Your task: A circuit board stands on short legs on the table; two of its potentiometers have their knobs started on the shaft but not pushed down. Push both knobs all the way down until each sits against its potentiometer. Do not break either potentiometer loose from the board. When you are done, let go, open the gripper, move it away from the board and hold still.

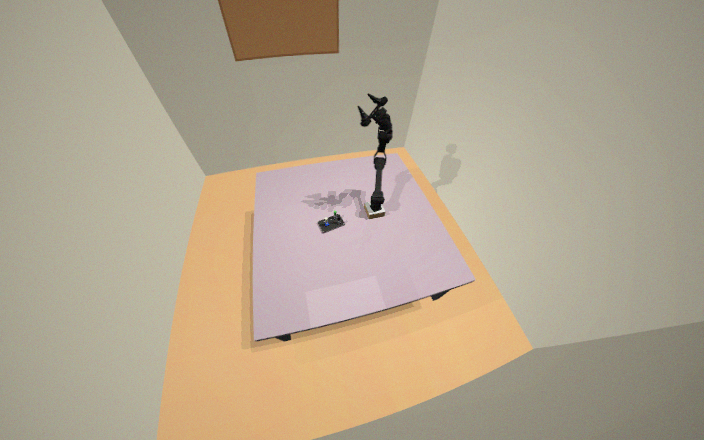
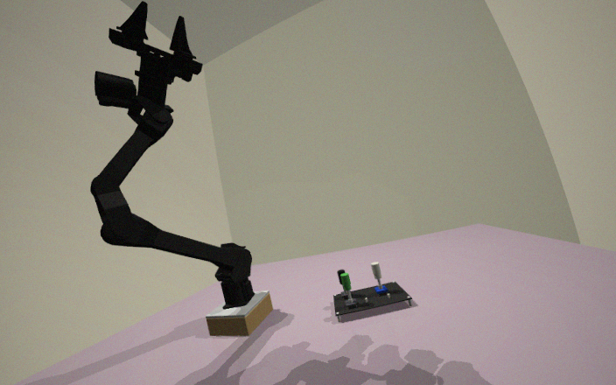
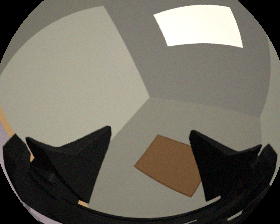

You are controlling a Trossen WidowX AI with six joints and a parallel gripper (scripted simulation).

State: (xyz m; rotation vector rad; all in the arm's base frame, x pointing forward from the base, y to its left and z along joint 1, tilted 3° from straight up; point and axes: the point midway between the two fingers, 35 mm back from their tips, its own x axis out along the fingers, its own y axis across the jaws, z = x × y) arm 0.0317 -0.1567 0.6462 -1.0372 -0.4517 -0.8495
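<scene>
Right now the green knob is 64 cm below my gripper tip, 23 cm ahead of it and 14 cm to the left of it. Also, from my gripper tip: white knob: 65 cm below, 31 cm ahead, 17 cm to the left.
</scene>
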